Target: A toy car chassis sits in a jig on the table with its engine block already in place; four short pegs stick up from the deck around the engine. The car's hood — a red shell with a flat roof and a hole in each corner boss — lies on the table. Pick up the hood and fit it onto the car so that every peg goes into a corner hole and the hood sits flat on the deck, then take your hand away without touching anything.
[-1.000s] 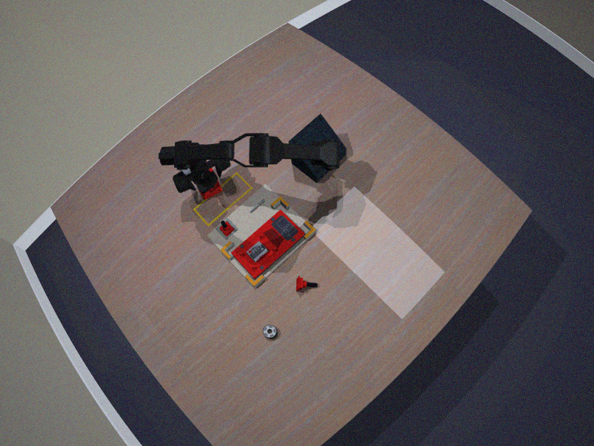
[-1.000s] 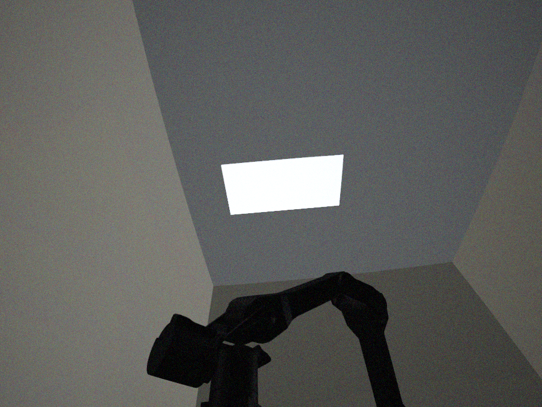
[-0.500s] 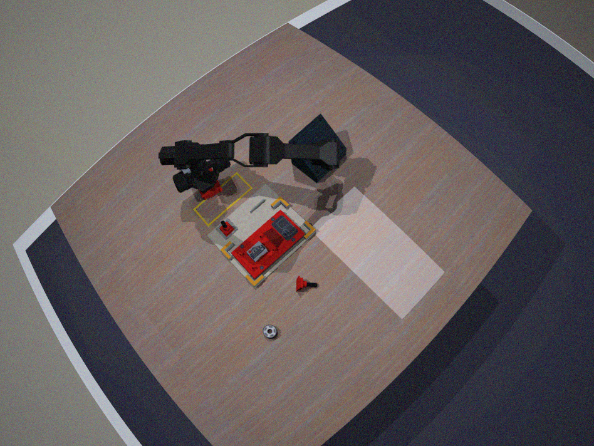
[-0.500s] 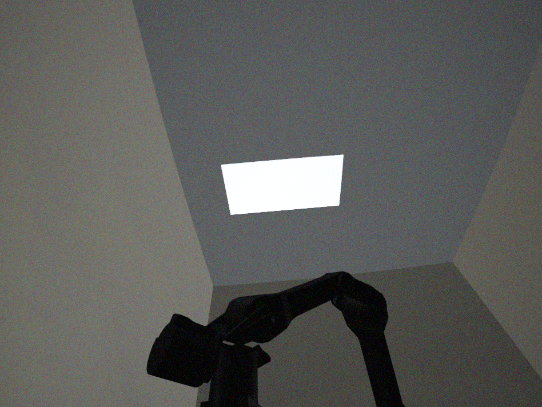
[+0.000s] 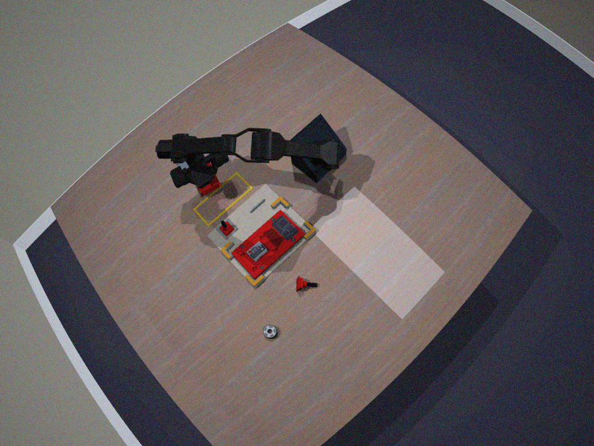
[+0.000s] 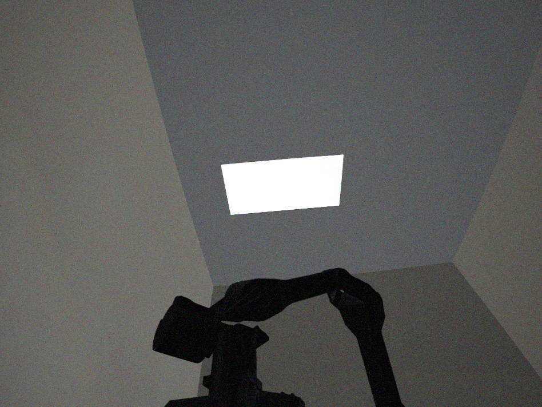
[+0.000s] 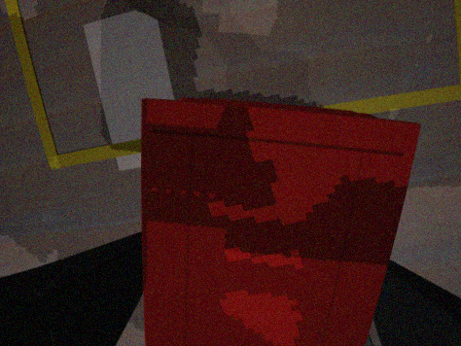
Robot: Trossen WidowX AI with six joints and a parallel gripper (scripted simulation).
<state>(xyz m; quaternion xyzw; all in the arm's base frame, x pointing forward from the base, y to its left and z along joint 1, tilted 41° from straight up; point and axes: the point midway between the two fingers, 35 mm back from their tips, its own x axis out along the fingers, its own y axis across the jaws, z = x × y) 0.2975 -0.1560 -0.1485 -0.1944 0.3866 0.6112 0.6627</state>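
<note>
My gripper tip is now 4 cm short of the grey engine block, 31 cm to the right of it and 2 cm above it. Round my gripper tip: red hood: right at my gripper tip.
</note>
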